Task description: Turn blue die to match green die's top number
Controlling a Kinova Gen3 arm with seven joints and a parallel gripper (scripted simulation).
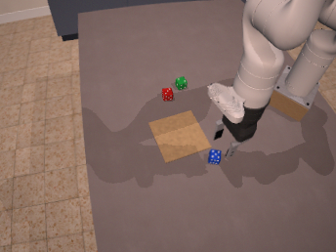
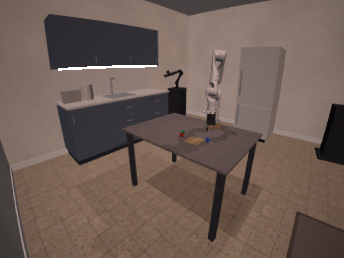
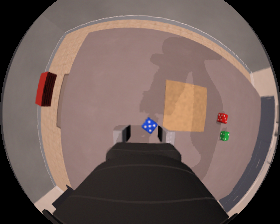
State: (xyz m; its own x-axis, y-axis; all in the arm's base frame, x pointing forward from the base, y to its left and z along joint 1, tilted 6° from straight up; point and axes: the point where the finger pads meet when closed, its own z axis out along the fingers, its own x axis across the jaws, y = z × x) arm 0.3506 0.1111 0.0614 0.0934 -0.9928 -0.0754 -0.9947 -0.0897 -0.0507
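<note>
Right now the blue die is 90 mm below my hand and 10 mm to the right of it. Round my hand: red die (260 mm to the right, 90 mm below, 40 mm ahead); then tan mat (120 mm to the right, 110 mm below, 60 mm ahead); then green die (300 mm to the right, 90 mm below, 20 mm behind).
</note>
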